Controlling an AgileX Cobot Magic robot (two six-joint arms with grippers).
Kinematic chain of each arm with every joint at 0, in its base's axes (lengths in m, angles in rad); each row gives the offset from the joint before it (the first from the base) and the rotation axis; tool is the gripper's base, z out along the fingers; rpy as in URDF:
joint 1: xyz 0 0 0.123 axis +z
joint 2: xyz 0 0 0 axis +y
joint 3: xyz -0.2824 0 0.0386 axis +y
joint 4: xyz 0.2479 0 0.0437 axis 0.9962 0 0.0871
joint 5: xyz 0 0 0 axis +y
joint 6: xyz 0.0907 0 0.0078 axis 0.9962 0 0.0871
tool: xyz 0 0 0 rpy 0 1.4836 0
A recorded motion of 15 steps. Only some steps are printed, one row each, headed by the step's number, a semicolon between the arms.
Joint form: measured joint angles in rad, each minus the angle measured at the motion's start. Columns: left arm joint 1, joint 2, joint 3, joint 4, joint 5, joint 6; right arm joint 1, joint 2, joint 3, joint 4, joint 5, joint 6.
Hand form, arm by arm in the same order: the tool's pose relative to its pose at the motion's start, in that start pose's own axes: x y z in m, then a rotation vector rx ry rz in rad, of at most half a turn. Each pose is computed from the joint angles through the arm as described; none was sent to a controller.
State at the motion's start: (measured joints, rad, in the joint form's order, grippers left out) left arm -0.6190 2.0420 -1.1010 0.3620 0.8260 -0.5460; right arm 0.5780 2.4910 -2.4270 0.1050 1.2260 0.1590
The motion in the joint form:
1: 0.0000 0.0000 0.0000 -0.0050 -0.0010 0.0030; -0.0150 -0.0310 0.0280 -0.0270 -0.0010 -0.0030
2: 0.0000 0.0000 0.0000 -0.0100 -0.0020 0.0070; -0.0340 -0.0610 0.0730 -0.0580 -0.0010 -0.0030
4: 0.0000 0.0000 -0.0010 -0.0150 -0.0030 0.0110; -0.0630 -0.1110 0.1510 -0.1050 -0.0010 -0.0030
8: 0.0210 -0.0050 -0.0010 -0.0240 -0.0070 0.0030; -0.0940 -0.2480 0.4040 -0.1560 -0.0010 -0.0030
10: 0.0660 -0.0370 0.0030 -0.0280 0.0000 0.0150; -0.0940 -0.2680 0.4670 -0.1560 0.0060 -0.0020
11: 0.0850 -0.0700 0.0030 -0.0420 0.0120 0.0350; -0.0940 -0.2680 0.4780 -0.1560 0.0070 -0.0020
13: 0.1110 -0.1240 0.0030 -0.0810 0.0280 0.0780; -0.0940 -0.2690 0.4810 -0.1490 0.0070 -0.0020
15: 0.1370 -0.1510 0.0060 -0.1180 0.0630 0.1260; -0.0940 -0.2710 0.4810 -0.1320 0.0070 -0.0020
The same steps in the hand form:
1: 0.0001 -0.0003 0.0000 0.0037 0.0010 -0.0004; -0.0009 -0.0092 -0.0102 0.0295 -0.0101 0.0015
2: 0.0002 -0.0007 0.0000 0.0073 0.0021 0.0002; 0.0009 -0.0218 -0.0161 0.0674 -0.0022 0.0099
4: 0.0000 -0.0010 -0.0002 0.0113 0.0022 0.0006; 0.0060 -0.0408 -0.0253 0.1251 0.0162 0.0226
8: -0.0016 0.0054 0.0000 0.0203 0.0030 -0.0351; 0.0368 -0.0629 -0.0382 0.1965 0.1231 0.0385
10: -0.0033 0.0227 -0.0056 0.0263 -0.0039 -0.0763; 0.0479 -0.0646 -0.0344 0.2026 0.1727 0.0419
11: -0.0032 0.0313 -0.0146 0.0377 -0.0147 -0.0921; 0.0501 -0.0651 -0.0322 0.2040 0.1846 0.0424
13: -0.0018 0.0426 -0.0297 0.0688 -0.0329 -0.1124; 0.0507 -0.0646 -0.0319 0.1980 0.1872 0.0455
15: 0.0022 0.0519 -0.0353 0.0860 -0.0075 -0.1173; 0.0507 -0.0630 -0.0326 0.1824 0.1868 0.0528

